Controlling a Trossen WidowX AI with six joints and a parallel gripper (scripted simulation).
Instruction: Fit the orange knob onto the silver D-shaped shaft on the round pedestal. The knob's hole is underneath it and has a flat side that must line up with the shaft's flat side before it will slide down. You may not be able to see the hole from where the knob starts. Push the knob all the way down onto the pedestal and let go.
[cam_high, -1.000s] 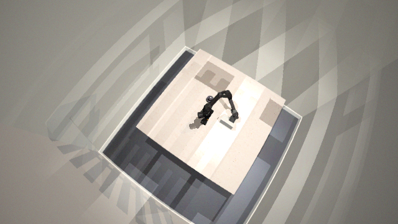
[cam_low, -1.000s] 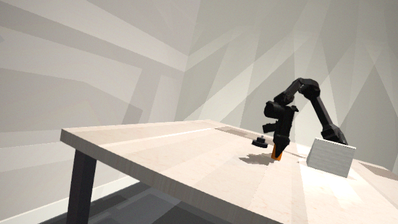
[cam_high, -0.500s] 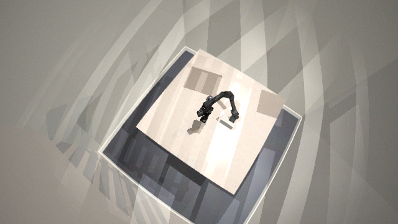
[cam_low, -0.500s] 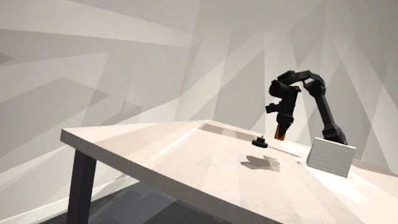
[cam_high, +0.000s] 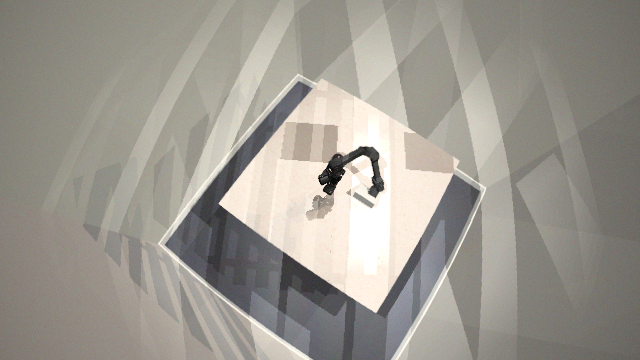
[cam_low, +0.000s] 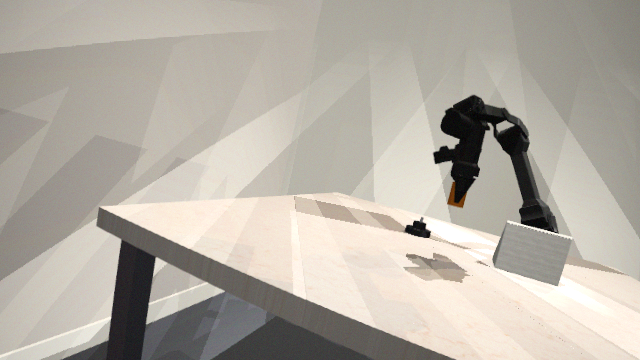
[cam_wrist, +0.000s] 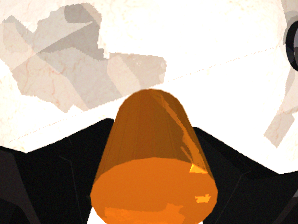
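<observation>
The orange knob lies 3 cm above my gripper tip. Also, from my gripper tip: round pedestal 23 cm to the right, 12 cm below, 9 cm ahead.
</observation>
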